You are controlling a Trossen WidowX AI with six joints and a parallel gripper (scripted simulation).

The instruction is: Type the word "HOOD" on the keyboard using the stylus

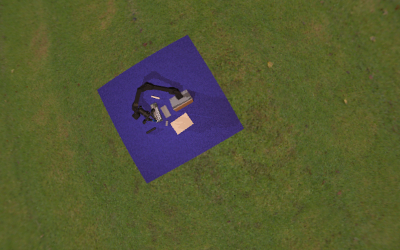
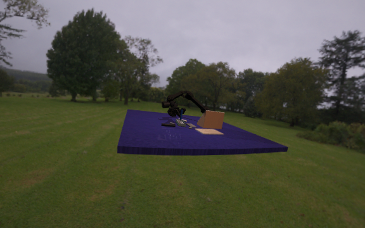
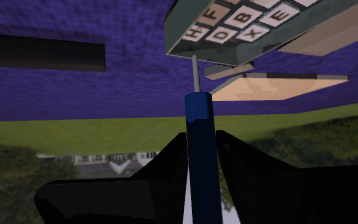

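The blue stylus is 1 cm below my gripper tip. From my gripper tip the other things lie so: grey slab: 13 cm behind, 8 cm below, 4 cm to the right; grey stylus tip: 5 cm below; black bar: 12 cm ahead, 7 cm below, 5 cm to the left.
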